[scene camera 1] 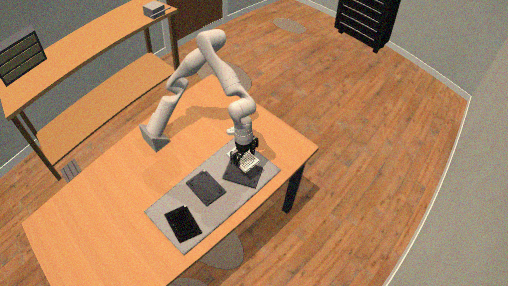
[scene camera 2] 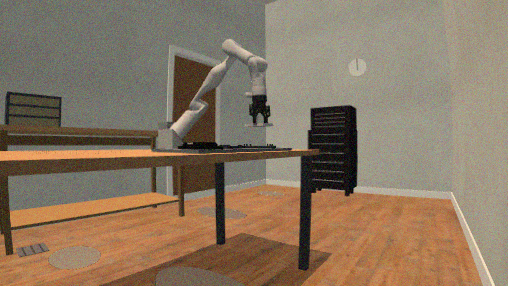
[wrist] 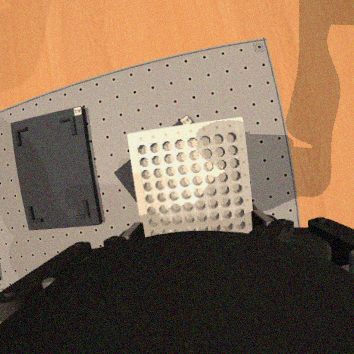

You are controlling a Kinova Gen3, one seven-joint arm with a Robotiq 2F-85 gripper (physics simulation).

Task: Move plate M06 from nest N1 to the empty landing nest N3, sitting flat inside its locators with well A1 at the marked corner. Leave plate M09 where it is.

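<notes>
My gripper (scene camera 1: 245,153) (scene camera 2: 260,123) (wrist: 197,228) is shut on a pale well plate (scene camera 1: 248,163) (scene camera 2: 252,125) (wrist: 192,175), apparently M06, and holds it roughly level, well above the board. Below it lies a dark nest (scene camera 1: 243,178) (wrist: 126,176), mostly hidden by the plate in the wrist view and turned relative to it. An empty dark nest (scene camera 1: 206,188) (wrist: 55,170) with corner locators lies in the middle of the row; its small white label sits at one corner. A black plate (scene camera 1: 183,223), apparently M09, lies at the other end of the row. The nest numbers cannot be read.
The grey perforated board (scene camera 1: 159,212) (wrist: 165,82) carries the nests on the wooden table (scene camera 1: 100,215) (scene camera 2: 75,156). The arm's base stands at the table's far side. A side bench (scene camera 1: 85,47) and a black drawer cabinet (scene camera 1: 367,22) (scene camera 2: 334,150) stand away from the table.
</notes>
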